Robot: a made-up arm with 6 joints.
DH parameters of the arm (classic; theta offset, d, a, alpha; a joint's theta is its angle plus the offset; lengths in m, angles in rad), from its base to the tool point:
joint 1: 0 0.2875 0 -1.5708
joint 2: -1.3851 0 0.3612 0
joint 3: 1.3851 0 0.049 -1.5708
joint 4: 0 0.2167 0 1.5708
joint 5: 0 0 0.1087 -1.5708
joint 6: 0 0.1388 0 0
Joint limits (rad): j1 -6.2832..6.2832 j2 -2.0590..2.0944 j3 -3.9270..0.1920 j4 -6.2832..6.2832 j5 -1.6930..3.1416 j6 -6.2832..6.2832
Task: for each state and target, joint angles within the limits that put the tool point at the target. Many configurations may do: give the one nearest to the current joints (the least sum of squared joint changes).
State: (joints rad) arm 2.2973 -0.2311 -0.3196 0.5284 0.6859 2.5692
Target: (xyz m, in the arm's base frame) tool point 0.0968 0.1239 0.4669
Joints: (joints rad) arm 1.4636 -0.8717 -0.1255 0.9173 0.0297 2.5692
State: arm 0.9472 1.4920 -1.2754 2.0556 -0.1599 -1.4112
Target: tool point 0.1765 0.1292 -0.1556
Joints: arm 1.0727 1.7144 -1.3096 2.0858 0.0105 -1.4112
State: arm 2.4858 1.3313 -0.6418 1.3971 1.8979 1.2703
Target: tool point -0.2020 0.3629 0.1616
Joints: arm 1.6658 0.9627 -0.9659 1.5774 1.9034 1.2703
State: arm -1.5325 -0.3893 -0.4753 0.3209 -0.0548 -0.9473
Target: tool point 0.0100 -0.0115 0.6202
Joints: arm -1.4732 -1.3006 -0.2464 -0.0665 -0.1898 -0.9473
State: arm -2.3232 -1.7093 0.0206 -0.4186 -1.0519 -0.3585
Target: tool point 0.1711 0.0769 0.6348
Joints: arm -2.3742 -1.4525 -0.2617 -0.3697 -0.9981 -0.3585
